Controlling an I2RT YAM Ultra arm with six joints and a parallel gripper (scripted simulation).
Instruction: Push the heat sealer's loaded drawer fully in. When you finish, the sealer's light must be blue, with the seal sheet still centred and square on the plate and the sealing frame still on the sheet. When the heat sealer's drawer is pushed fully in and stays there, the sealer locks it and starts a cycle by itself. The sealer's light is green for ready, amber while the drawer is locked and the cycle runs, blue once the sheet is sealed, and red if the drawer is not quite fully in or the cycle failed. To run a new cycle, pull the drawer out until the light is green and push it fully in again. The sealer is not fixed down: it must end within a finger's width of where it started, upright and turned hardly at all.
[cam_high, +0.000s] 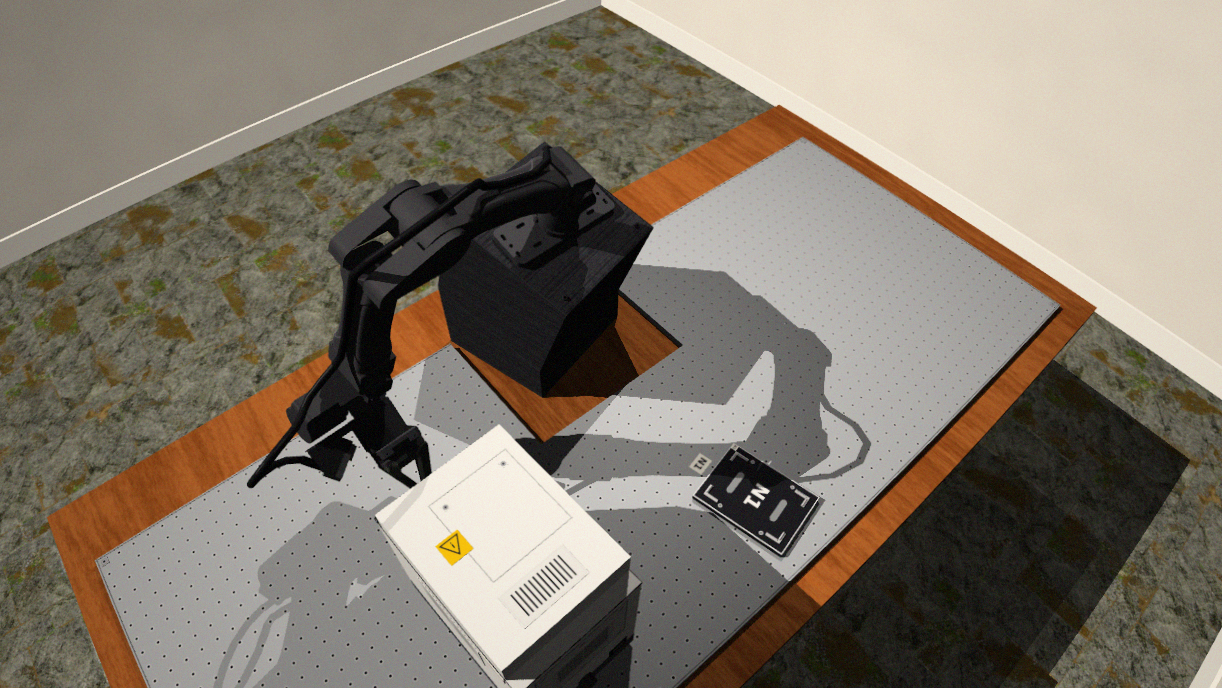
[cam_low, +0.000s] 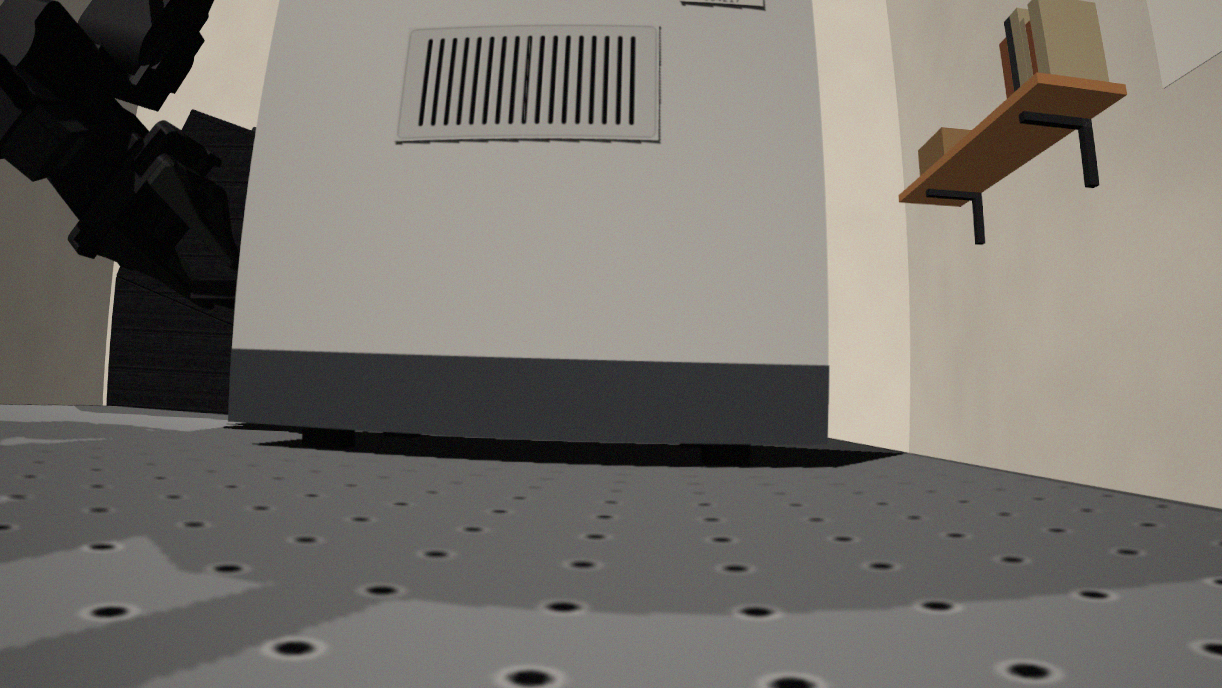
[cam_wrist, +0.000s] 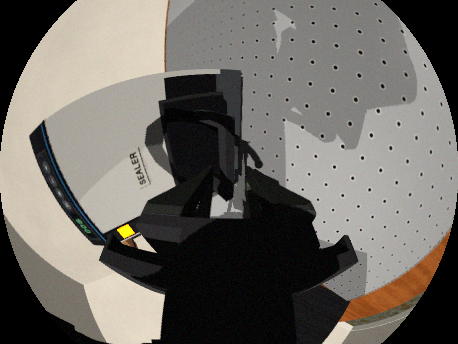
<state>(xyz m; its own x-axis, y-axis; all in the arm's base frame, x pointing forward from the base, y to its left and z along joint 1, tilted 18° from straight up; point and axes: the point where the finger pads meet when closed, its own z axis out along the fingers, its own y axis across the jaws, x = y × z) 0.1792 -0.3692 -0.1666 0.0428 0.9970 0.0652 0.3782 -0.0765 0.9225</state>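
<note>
Right now my hand is 130 mm short of the sealer drawer and 20 mm above it.
</note>
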